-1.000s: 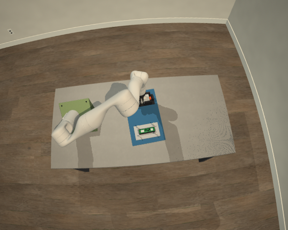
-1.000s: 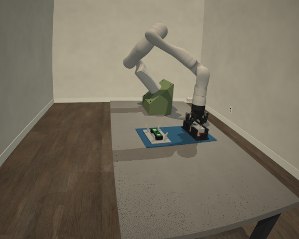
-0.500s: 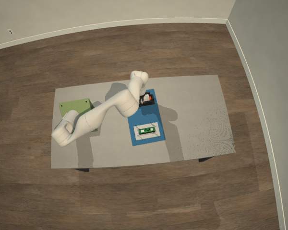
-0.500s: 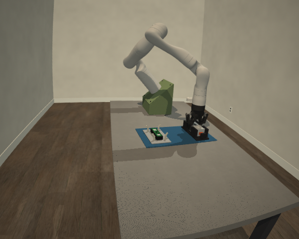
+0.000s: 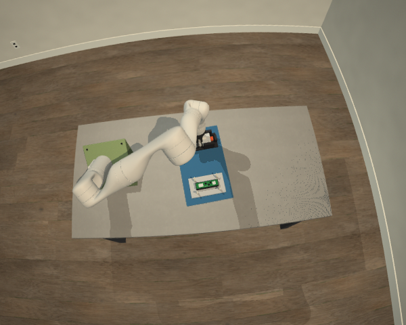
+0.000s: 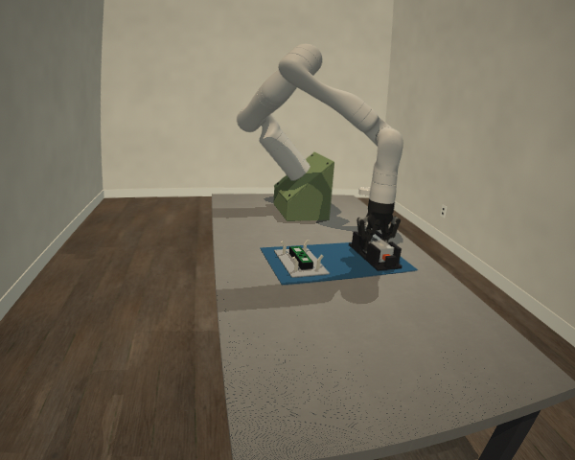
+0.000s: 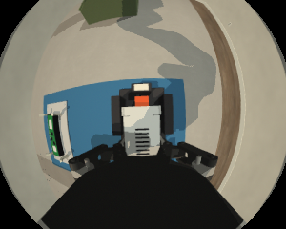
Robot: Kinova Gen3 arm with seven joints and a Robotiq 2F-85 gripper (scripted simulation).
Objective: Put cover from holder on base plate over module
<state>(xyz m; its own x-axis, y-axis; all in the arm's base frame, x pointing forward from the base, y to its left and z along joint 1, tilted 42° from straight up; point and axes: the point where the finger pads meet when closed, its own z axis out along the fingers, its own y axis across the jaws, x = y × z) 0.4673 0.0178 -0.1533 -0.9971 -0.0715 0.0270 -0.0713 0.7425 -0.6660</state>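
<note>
Now: the white cover right at my hand.
</note>
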